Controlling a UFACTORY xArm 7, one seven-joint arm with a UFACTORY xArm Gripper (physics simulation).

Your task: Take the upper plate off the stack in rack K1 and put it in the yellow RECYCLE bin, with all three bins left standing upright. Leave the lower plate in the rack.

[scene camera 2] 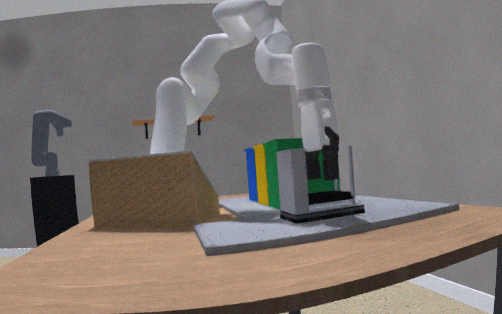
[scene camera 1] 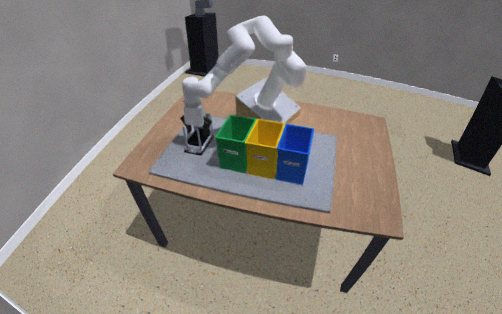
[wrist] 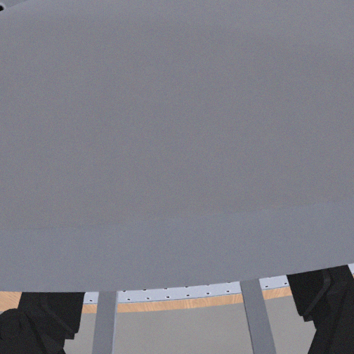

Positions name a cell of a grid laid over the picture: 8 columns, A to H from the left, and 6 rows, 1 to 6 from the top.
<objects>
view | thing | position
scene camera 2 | green bin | E3
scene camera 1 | green bin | D3
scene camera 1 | blue bin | E3
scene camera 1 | yellow recycle bin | E3
</objects>
